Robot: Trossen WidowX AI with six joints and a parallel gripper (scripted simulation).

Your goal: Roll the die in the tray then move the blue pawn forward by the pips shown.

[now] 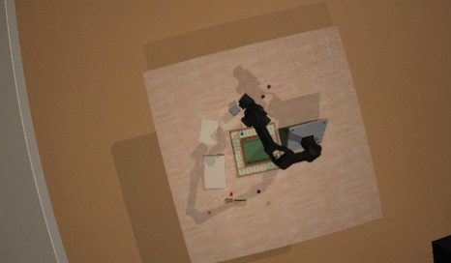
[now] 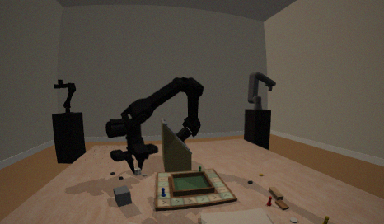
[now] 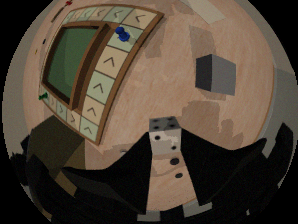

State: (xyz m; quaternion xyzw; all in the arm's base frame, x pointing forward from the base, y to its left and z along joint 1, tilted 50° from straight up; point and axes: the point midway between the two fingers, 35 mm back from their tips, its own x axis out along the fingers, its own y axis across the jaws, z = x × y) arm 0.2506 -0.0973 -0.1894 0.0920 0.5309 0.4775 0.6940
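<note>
Now: gripper tip 80 mm short of the blue pawn, 100 mm to the right of it and 50 mm above it. Round my gripper tip: grey die (right at my gripper tip); green pawn (90 mm behind, 280 mm to the left, 50 mm below); green tray (20 mm ahead, 220 mm to the left, 70 mm below).
</note>
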